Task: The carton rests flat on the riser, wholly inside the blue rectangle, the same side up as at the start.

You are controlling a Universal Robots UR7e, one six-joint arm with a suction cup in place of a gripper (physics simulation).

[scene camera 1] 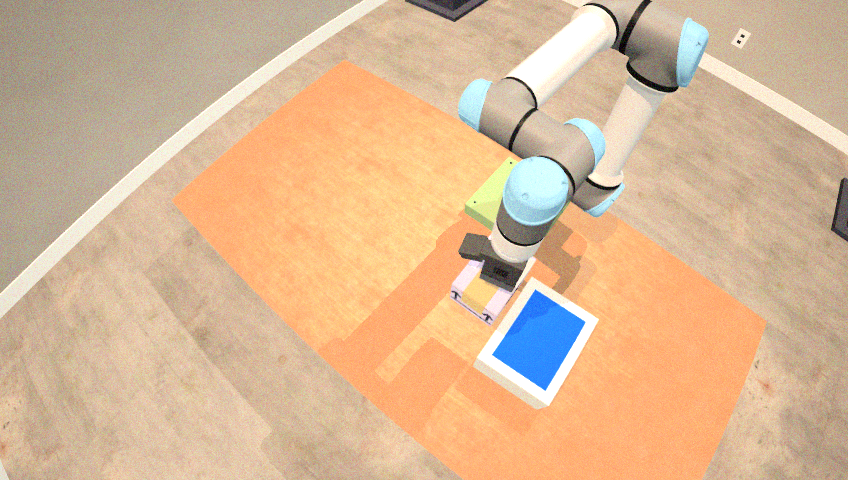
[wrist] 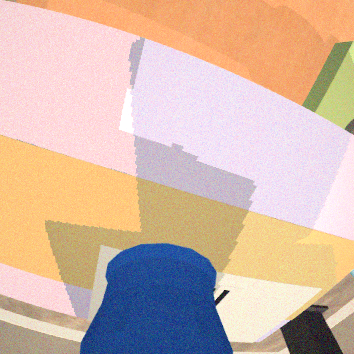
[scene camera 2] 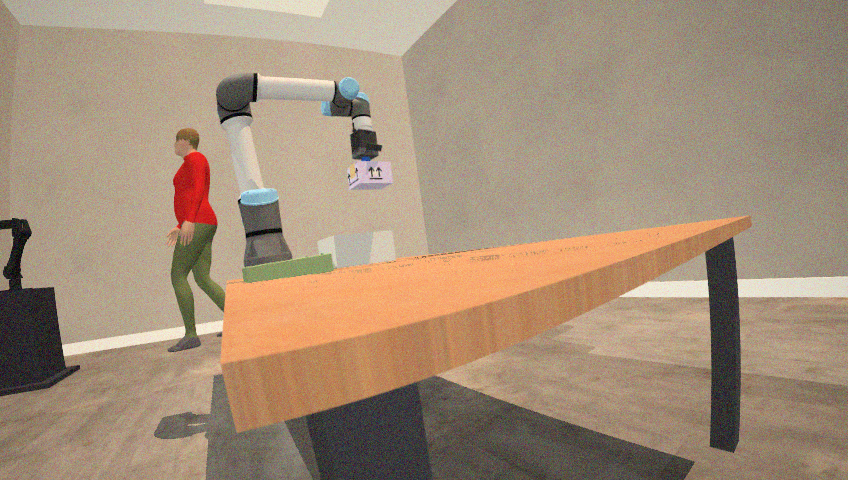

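Seen in the pictures: hand at its tool point: (wrist: 162,248); arm's base at its link origin: (scene camera 2: 268,263).
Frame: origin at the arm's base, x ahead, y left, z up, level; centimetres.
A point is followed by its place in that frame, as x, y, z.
The lavender carton (scene camera 1: 470,303) @[48.6, 10.0, 29.4] (scene camera 2: 371,176) @[40.1, 4.9, 26.7] (wrist: 225,110) has a yellow tape band and black arrows that point up in the scene camera 2 view. It hangs level and upright, above the table and higher than the riser. The blue suction gripper (scene camera 2: 365,158) (wrist: 162,295) is shut on its top face; the cup is hidden in the scene camera 1 view. The white riser (scene camera 1: 515,378) @[49.4, 26.1, 7.4] (scene camera 2: 383,246) @[46.3, 15.7, 1.3] stands on the table, with the filled blue rectangle (scene camera 1: 541,342) @[38.6, 25.9, 7.4] on its top. In the scene camera 1 view the carton appears up-left of the riser.
A green base plate (scene camera 1: 487,196) @[10.1, -10.9, 0.3] (scene camera 2: 288,267) @[3.8, -14.9, -1.9] (wrist: 340,75) @[15.3, -8.1, 0.6] lies under the arm's base on the orange table (scene camera 1: 297,178) @[41.1, -65.1, -4.6] (scene camera 2: 357,309) @[-4.8, -92.7, -4.6]. A person in red (scene camera 2: 193,184) stands behind the table. Another dark arm stands on a black pedestal (scene camera 2: 29,327) at the left.
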